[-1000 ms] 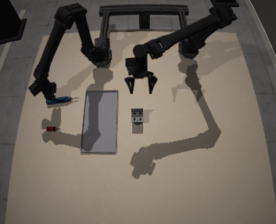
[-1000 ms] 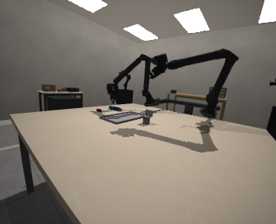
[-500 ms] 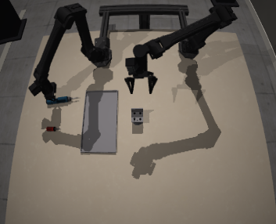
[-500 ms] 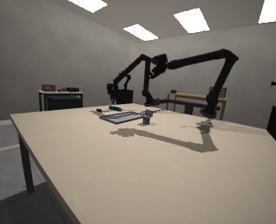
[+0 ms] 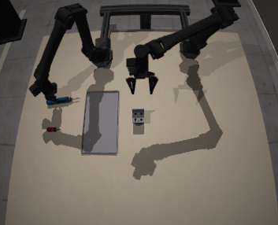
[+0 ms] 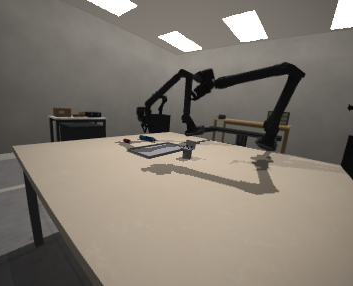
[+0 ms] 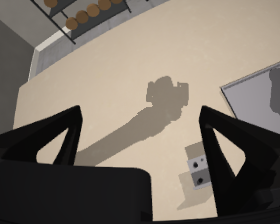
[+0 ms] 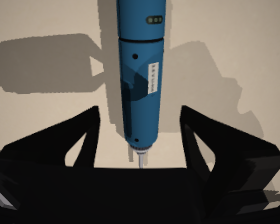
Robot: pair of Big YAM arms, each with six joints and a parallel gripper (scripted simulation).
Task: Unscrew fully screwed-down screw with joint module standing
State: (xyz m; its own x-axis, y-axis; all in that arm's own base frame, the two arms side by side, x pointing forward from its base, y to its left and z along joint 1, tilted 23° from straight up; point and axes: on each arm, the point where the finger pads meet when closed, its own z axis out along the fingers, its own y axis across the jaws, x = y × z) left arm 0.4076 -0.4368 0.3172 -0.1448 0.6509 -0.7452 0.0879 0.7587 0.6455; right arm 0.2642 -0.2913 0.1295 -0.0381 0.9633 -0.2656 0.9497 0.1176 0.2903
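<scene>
Right now my left hand is 20 mm past the grey bracket, 20 mm to the left of it and 310 mm above it. The rest, counted from my left hand: joint module (20 mm behind, 20 mm to the right, 360 mm below); flat grey tray (50 mm behind, 260 mm to the right, 380 mm below); red-handled tool (20 mm behind, 580 mm to the right, 370 mm below).
</scene>
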